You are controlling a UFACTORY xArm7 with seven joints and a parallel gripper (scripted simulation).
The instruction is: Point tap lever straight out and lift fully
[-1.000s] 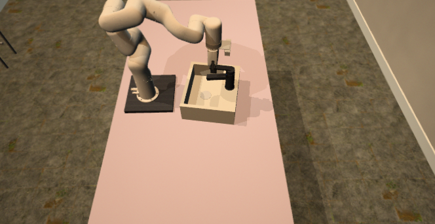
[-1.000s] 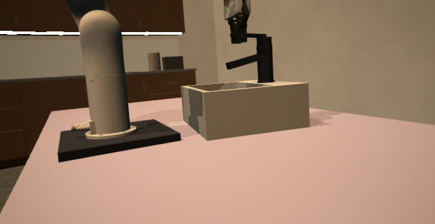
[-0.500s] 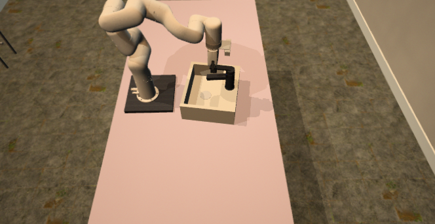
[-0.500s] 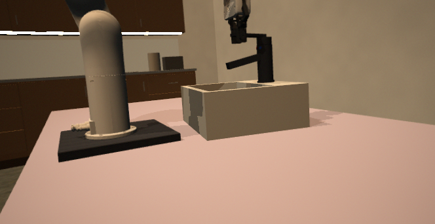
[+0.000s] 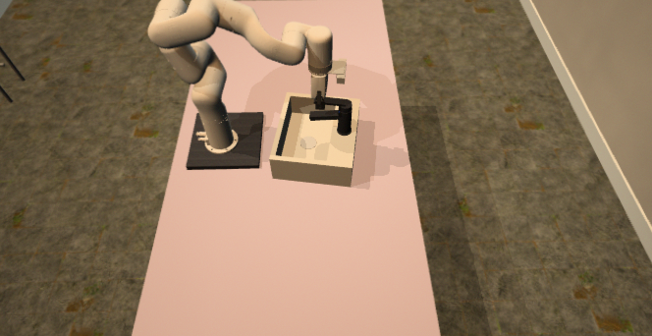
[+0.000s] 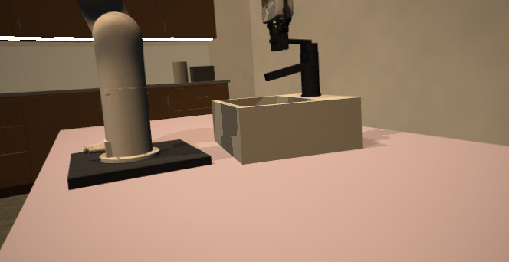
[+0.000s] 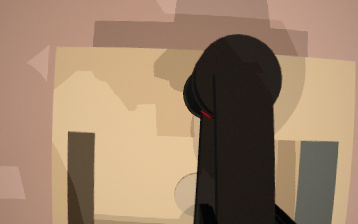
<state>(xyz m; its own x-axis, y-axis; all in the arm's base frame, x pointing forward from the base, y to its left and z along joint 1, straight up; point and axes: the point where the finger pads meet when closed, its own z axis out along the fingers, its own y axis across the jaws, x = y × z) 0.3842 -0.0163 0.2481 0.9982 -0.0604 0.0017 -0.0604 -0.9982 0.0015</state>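
My gripper is now 30 mm short of the lever. From my hand the other things lie so: beige sink basin (230 mm below, 30 mm behind, 10 mm to the left); black mixer tap (60 mm ahead, 40 mm below).
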